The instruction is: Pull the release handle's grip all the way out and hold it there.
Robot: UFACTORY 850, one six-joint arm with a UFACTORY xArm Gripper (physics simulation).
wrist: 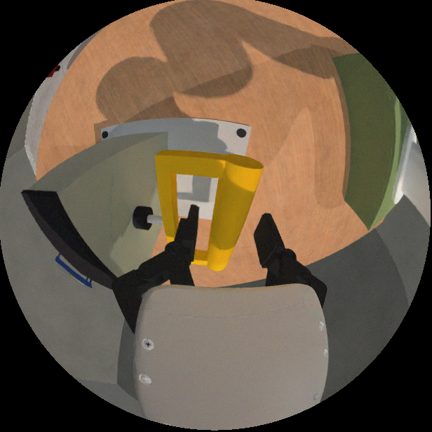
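The release handle is a yellow frame (167,192) with a thick rounded grip bar (241,197) on its right side. A short pale rod joins the frame's left side to a black collar (143,218) on a grey-green housing (115,185). My gripper (229,220) is partly open. Its left finger shows over the frame's opening, and its right finger is to the right of the grip bar. The bar shows between the two fingers, with a gap on the right side. Neither finger visibly clamps it. The left finger hides part of the frame's lower left corner.
A grey plate (135,133) with dark bolts lies on the wooden table (295,165) behind the handle. A green block (367,135) stands at the right. The housing has a black edge at the left. A blue wire handle (73,272) shows at the lower left.
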